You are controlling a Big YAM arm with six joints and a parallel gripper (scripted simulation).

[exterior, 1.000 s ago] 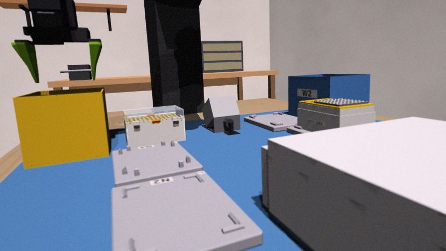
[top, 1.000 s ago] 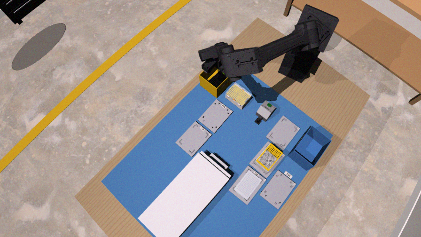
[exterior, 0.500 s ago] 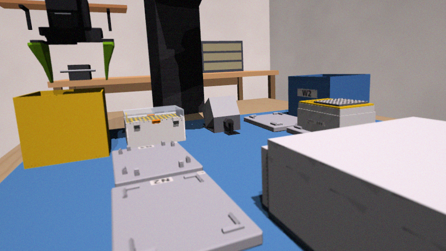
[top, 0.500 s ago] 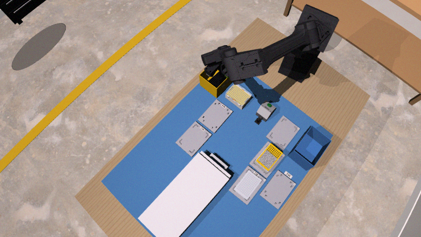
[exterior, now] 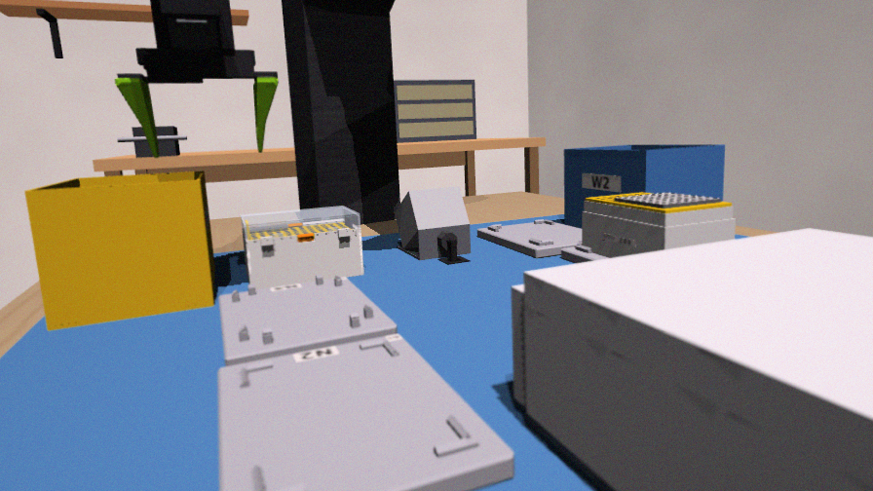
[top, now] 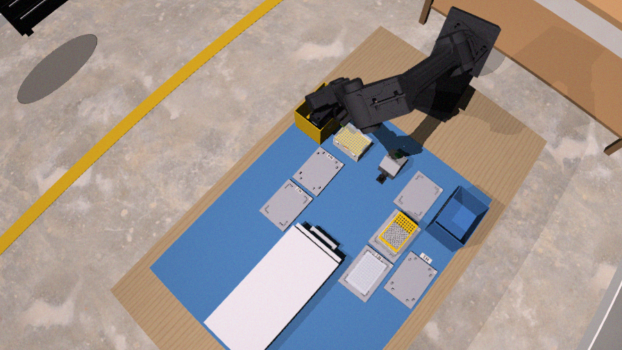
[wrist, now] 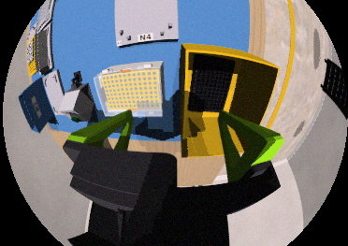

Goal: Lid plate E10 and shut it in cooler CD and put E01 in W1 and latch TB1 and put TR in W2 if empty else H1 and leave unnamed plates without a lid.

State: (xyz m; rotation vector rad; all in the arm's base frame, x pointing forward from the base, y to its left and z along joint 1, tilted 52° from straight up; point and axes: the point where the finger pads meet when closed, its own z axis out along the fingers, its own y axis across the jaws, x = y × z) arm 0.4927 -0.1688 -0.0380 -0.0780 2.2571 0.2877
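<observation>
My hand is 5 cm short of the tip rack TR, 45 cm to the right of it and 9 cm above it. The rest, counted from my hand: black plate: 8 cm to the right, 14 cm below; tip box TB1: 3 cm behind, 8 cm to the left, 11 cm below; yellow bin W1: 1 cm behind, 8 cm to the right, 11 cm below.
</observation>
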